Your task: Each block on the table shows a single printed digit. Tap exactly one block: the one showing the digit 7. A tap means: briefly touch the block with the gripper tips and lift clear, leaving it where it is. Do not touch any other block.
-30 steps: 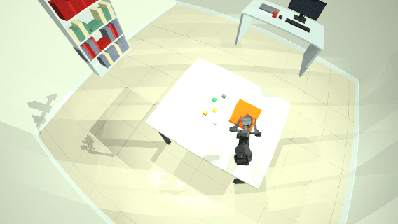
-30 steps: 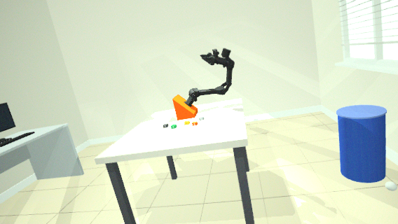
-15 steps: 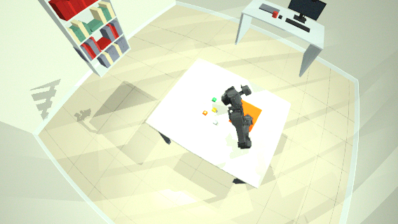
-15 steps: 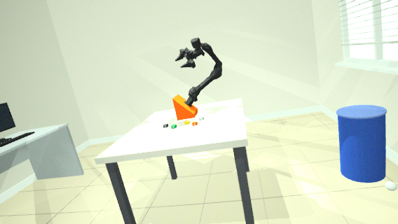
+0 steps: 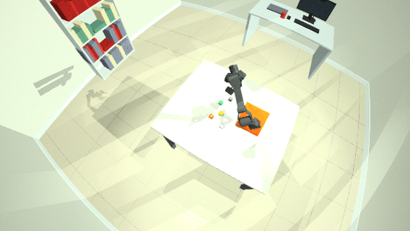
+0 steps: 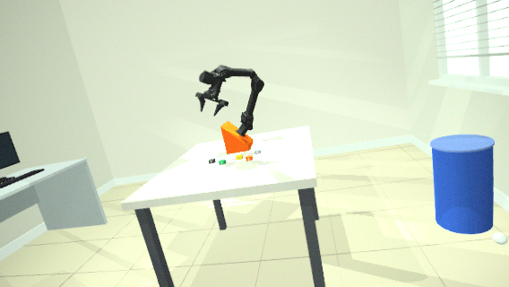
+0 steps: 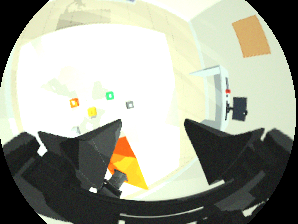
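The yellow block is 130 mm to the left of my gripper tip and 270 mm below it. The rest, counted from my gripper tip: green block 60 mm ahead, 50 mm to the left, 270 mm below; then orange block 50 mm ahead, 210 mm to the left, 270 mm below; then dark grey block 10 mm ahead, 40 mm to the right, 270 mm below.
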